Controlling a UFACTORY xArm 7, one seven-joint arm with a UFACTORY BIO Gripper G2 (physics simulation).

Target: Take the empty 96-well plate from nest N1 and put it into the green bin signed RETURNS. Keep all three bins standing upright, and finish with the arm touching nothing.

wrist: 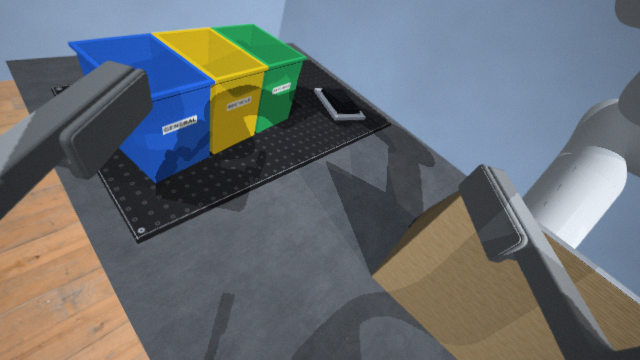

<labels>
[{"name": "my gripper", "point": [327, 136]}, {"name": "green bin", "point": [279, 84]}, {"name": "yellow bin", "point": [234, 98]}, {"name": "blue bin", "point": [175, 135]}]
</labels>
